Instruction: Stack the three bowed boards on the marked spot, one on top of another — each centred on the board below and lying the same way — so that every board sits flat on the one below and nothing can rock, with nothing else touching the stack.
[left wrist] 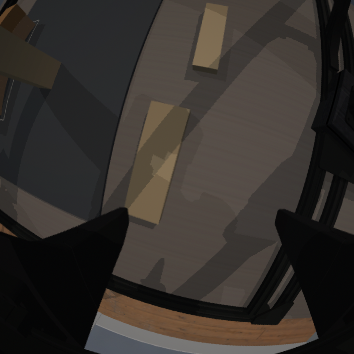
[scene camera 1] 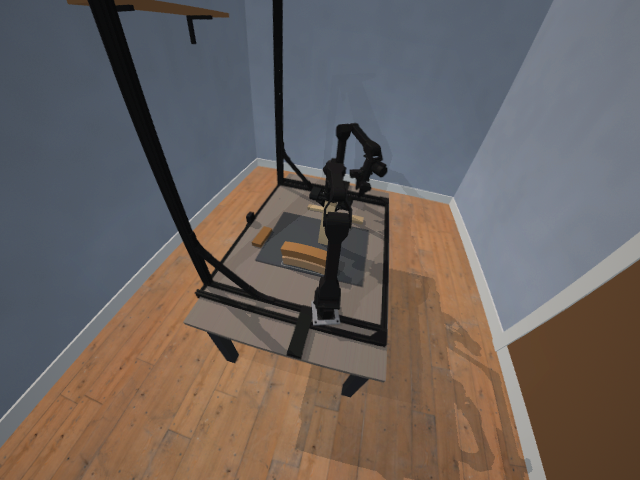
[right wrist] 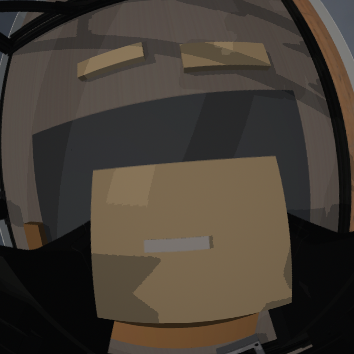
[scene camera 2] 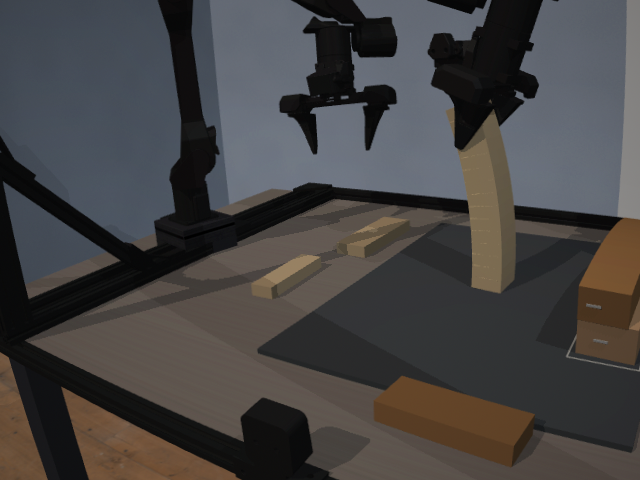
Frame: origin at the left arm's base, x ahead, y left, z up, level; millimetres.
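Seen in the pictures: left gripper, fingertip midpoint: (left wrist: 205,217) (scene camera 1: 357,193) (scene camera 2: 341,152); right gripper, fingertip midpoint: (scene camera 1: 330,209) (right wrist: 185,203) (scene camera 2: 468,146); left arm's base at its link origin: (scene camera 2: 193,218); right arm's base at its link origin: (scene camera 1: 325,311).
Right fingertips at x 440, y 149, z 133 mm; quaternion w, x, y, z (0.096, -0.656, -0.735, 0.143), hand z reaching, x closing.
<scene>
Offsets run from my right fingertips to a thing's top centre. "spot": to the spot under its first point. Level surfaces: height alone.
A pale bowed board @(20 mm ahead, 3 mm left, 61 mm up) (scene camera 2: 485,222) (left wrist: 30,60) (right wrist: 190,195) stands nearly upright on end in my right gripper (scene camera 2: 483,135), which is shut on its upper end. Whether its lower end touches the mat I cannot tell. An orange bowed board @(213 mm ahead, 10 mm left, 83 mm down) (scene camera 1: 303,251) (scene camera 2: 612,263) lies on a tan bowed board @(216 mm ahead, 13 mm left, 124 mm down) (scene camera 1: 294,260) (scene camera 2: 589,335) on the marked spot, whose white outline @(spot: 238 mm ahead, 106 mm right, 178 mm down) (scene camera 2: 602,363) shows at the near end. In scene camera 2 the right edge cuts off both; in scene camera 1 my arm hides their right end. My left gripper (scene camera 2: 341,151) (left wrist: 205,217) is open and empty, high above the table.
A pale narrow block @(200 mm back, 147 mm right, 168 mm down) (scene camera 2: 287,276) (left wrist: 211,37) (right wrist: 111,60) and a wider pale block @(218 mm back, 55 mm left, 167 mm down) (scene camera 2: 377,236) (left wrist: 159,165) (right wrist: 225,55) lie beside the dark mat @(179 mm down) (scene camera 2: 361,335). An orange block @(174 mm ahead, 278 mm right, 163 mm down) (scene camera 1: 262,236) (scene camera 2: 452,418) lies by another mat edge, near a black box (scene camera 2: 276,434) on the frame.
</scene>
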